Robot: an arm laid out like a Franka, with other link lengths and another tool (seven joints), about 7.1 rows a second.
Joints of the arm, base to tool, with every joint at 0 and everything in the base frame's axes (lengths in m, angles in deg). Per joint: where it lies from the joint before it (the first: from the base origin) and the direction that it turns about. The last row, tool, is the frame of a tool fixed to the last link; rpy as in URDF.
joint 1: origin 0.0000 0.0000 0.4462 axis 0 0 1
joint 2: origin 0.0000 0.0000 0.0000 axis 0 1 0
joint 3: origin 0.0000 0.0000 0.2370 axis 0 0 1
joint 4: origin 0.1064 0.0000 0.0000 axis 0 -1 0
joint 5: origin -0.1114 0.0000 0.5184 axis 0 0 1
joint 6: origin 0.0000 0.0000 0.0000 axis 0 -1 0
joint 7: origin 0.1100 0.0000 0.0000 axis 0 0 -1
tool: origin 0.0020 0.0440 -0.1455 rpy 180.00 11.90 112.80
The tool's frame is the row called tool.
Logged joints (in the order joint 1, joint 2, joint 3, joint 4, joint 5, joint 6, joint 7), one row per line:
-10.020, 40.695, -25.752, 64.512, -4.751, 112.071, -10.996
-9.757, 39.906, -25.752, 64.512, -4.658, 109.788, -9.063
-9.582, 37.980, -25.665, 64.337, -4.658, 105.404, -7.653
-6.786, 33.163, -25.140, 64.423, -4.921, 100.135, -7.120
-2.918, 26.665, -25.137, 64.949, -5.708, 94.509, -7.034
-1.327, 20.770, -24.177, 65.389, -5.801, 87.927, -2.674
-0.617, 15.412, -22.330, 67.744, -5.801, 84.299, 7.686
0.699, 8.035, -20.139, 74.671, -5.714, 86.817, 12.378
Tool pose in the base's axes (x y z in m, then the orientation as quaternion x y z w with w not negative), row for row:
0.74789, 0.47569, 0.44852, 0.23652, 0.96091, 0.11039, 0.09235
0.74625, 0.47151, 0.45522, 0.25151, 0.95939, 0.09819, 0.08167
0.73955, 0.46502, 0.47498, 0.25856, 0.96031, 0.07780, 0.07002
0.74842, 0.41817, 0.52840, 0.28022, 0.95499, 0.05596, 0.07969
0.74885, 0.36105, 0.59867, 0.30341, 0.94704, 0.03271, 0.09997
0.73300, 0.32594, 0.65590, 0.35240, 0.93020, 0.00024, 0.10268
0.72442, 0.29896, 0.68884, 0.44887, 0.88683, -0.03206, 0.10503
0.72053, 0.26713, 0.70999, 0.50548, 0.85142, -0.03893, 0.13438
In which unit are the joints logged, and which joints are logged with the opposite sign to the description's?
The joints are logged in degrees. Opposite sign: joint 1, joint 3, joint 4.
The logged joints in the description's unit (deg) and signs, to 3 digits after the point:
10.020, 40.695, 25.752, -64.512, -4.751, 112.071, -10.996
9.757, 39.906, 25.752, -64.512, -4.658, 109.788, -9.063
9.582, 37.980, 25.665, -64.337, -4.658, 105.404, -7.653
6.786, 33.163, 25.140, -64.423, -4.921, 100.135, -7.120
2.918, 26.665, 25.137, -64.949, -5.708, 94.509, -7.034
1.327, 20.770, 24.177, -65.389, -5.801, 87.927, -2.674
0.617, 15.412, 22.330, -67.744, -5.801, 84.299, 7.686
-0.699, 8.035, 20.139, -74.671, -5.714, 86.817, 12.378

